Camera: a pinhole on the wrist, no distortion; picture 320 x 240 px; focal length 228.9 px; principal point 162.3 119.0 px. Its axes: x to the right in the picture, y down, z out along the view. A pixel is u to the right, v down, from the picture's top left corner.
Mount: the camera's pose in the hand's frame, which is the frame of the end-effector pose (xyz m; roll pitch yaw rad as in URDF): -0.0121 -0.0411 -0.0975 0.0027 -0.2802 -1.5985
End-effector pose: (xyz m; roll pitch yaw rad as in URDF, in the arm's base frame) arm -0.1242 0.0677 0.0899 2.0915 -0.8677 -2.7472
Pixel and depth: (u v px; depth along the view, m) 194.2 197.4 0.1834
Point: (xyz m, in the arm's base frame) -0.2204 0.0995 0.0918
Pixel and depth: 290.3 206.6 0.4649
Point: -0.5788 0.1846 -0.0165
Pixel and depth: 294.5 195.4 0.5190
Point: -0.6283 0.2107 -0.0539
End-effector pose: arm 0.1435 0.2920 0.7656 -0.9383 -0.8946 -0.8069
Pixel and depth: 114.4 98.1 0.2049
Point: 0.2035 0.3803 0.7467
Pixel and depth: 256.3 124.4 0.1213
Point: 0.1000 0.3283 0.7980
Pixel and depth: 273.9 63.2 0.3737
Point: 0.0846 0.6227 0.8538
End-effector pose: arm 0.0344 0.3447 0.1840 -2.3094 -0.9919 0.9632
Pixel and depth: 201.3 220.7 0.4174
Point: -0.0029 0.7092 0.2095
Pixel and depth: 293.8 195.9 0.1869
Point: -0.0677 0.4540 0.2217
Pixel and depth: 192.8 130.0 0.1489
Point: 0.0010 0.3854 0.1690
